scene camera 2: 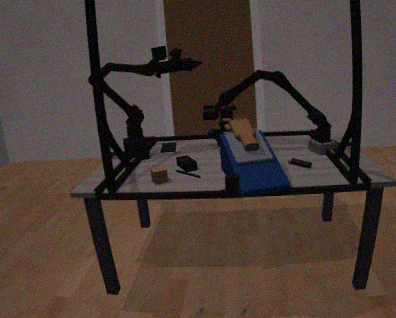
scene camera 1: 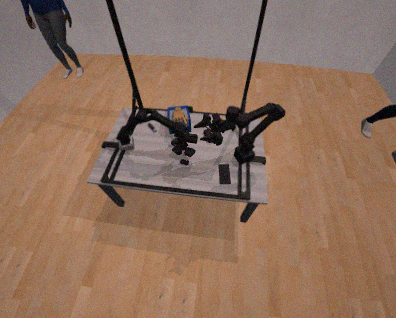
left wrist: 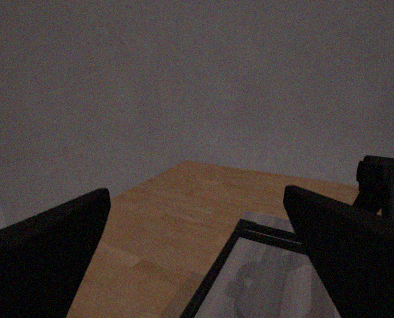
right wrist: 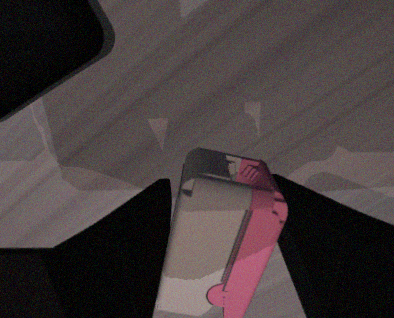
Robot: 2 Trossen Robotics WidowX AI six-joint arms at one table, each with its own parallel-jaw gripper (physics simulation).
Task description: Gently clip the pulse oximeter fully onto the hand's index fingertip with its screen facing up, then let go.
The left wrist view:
my left gripper
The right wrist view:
my right gripper
pulse oximeter
